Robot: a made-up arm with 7 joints.
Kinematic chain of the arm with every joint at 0, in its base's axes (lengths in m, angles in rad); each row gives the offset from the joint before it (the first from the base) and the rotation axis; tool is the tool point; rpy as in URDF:
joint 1: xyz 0 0 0.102 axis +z
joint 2: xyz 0 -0.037 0.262 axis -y
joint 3: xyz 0 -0.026 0.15 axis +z
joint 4: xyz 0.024 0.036 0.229 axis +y
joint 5: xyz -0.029 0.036 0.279 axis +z
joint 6: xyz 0 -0.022 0.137 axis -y
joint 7: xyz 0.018 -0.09 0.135 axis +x
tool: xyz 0 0 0 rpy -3.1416 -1.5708 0
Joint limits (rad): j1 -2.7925..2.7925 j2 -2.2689..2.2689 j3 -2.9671..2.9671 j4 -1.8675..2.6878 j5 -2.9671..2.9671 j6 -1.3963..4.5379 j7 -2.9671..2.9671
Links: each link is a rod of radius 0.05 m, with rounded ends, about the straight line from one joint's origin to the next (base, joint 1, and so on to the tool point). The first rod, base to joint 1, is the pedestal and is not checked.
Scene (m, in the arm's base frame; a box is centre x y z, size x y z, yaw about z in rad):
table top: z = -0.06
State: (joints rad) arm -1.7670 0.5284 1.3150 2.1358 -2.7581 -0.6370 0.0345
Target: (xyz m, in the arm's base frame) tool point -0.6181 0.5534 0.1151
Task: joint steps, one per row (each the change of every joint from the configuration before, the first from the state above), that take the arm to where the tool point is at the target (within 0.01 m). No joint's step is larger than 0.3 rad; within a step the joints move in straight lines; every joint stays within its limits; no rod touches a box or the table.
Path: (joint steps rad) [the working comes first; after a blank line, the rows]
Joints at the target: -0.5460 1.4127 2.2556 1.0418 -2.8404 -0.5369 0.0345
Straight joint move there: clear.

1: 0.2442 0.1769 0.1881 -0.2188 -0.0165 0.0200 0.0000
2: 0.2442 0.1768 0.1881 -0.2188 -0.0164 0.0200 0.0000
3: 0.2442 0.1769 0.1881 -0.2188 -0.0165 0.0200 0.0000
4: 0.2442 0.1768 0.1882 -0.2188 -0.0165 0.0201 0.0000
5: 0.2442 0.1769 0.1881 -0.2188 -0.0164 0.0200 0.0000

